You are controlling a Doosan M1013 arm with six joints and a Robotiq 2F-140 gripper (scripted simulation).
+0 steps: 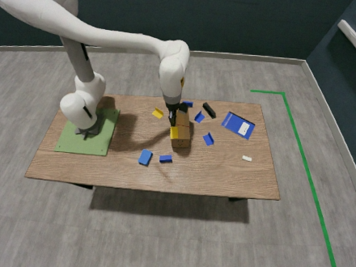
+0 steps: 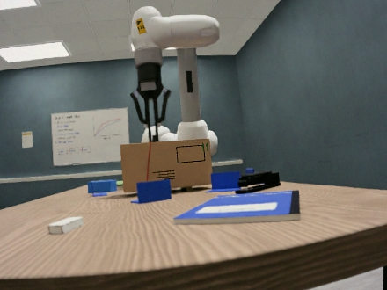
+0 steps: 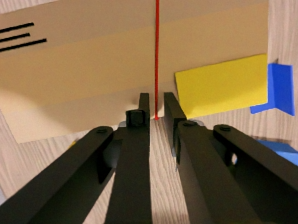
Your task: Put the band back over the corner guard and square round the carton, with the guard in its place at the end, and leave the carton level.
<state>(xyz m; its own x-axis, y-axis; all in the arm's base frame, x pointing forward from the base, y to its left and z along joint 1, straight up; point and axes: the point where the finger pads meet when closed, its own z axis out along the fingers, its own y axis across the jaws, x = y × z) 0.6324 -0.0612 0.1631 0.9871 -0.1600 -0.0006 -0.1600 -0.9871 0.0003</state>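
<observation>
Now: the brown carton 100 mm below my hand, 40 mm ahead of it and 20 mm to the left of it. Round my hand: white eraser: 500 mm ahead, 170 mm to the right, 170 mm below.
</observation>
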